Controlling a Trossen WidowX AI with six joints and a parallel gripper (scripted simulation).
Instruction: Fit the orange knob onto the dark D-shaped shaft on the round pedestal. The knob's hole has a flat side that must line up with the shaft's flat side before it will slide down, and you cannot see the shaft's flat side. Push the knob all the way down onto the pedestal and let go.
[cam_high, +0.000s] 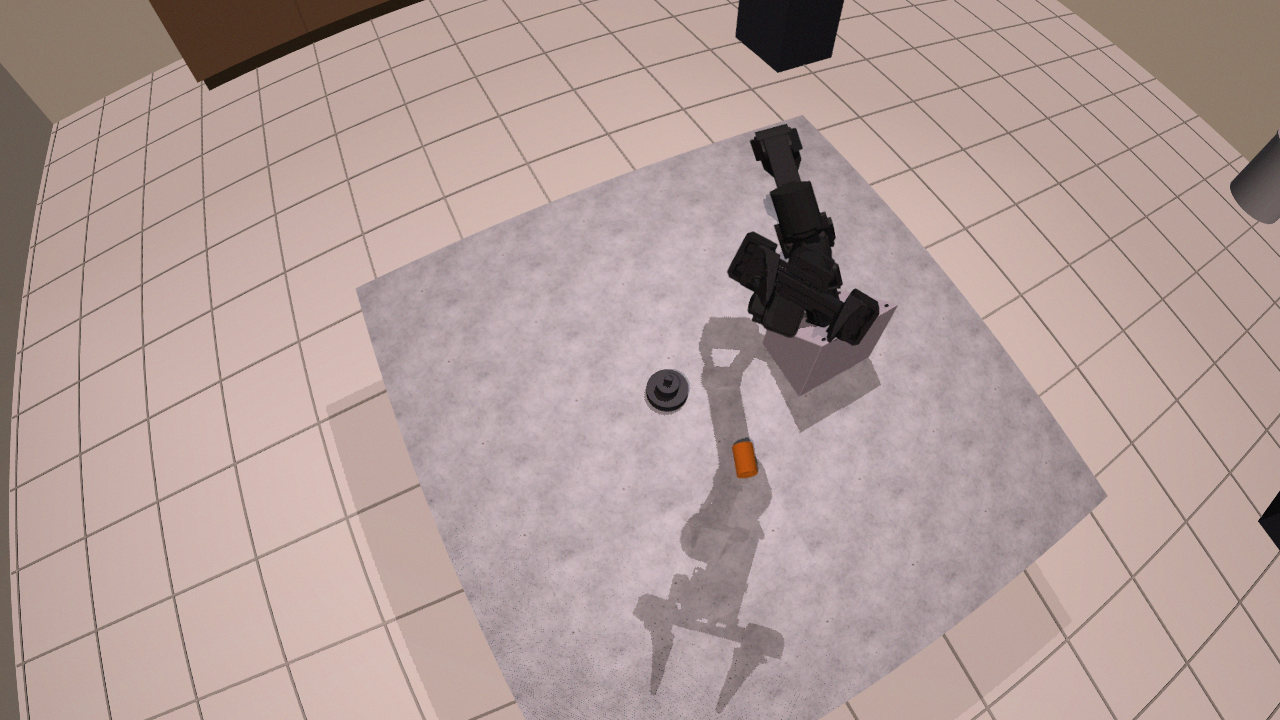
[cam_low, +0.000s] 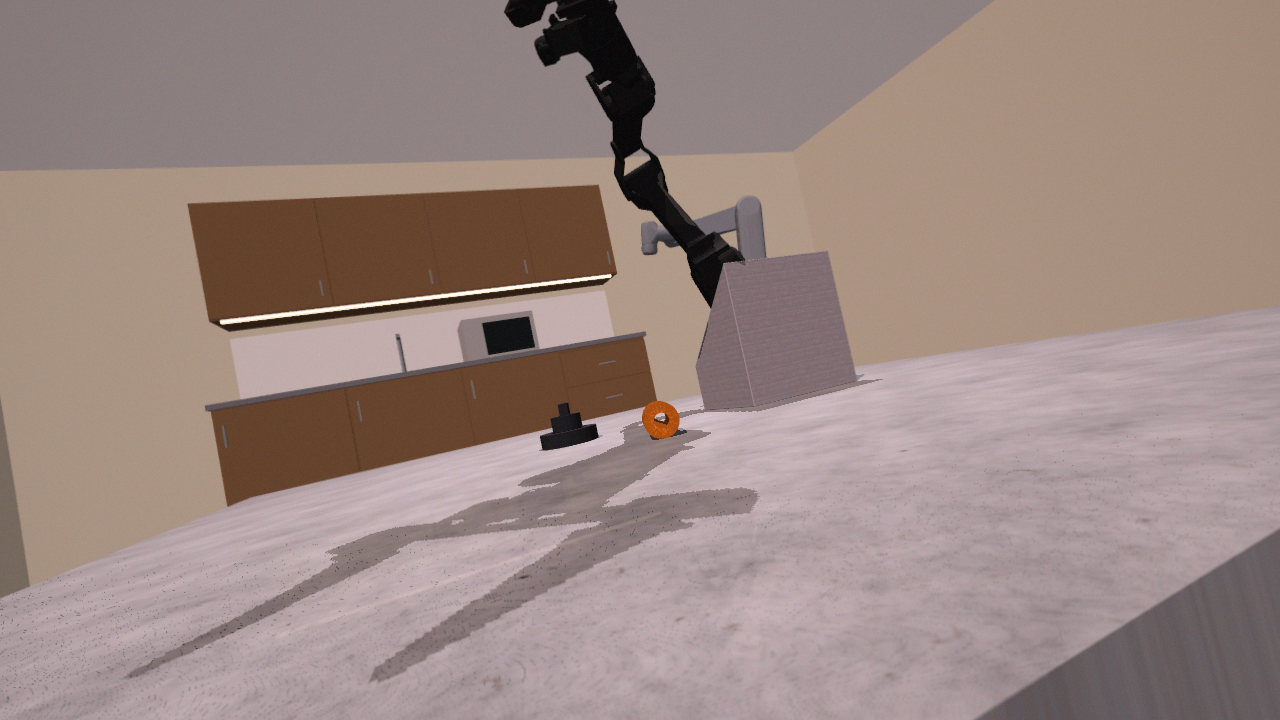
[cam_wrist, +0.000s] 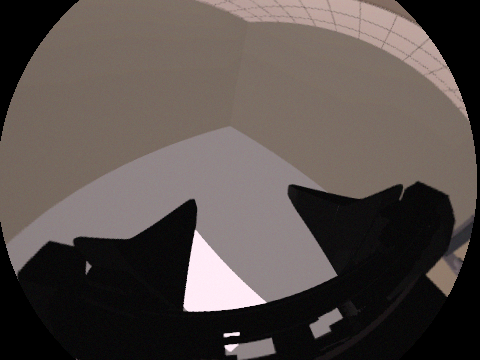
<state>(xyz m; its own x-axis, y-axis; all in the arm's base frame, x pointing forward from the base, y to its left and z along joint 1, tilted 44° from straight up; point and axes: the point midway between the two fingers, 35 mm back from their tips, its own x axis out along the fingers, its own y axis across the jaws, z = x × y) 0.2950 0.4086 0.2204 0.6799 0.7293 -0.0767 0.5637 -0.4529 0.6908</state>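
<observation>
Right now the orange knob is 59 cm below my gripper tip, 4 cm behind it and 3 cm to the right of it. Also, from my gripper tip: dark round pedestal (58 cm below, 24 cm to the right, 1 cm ahead).
</observation>
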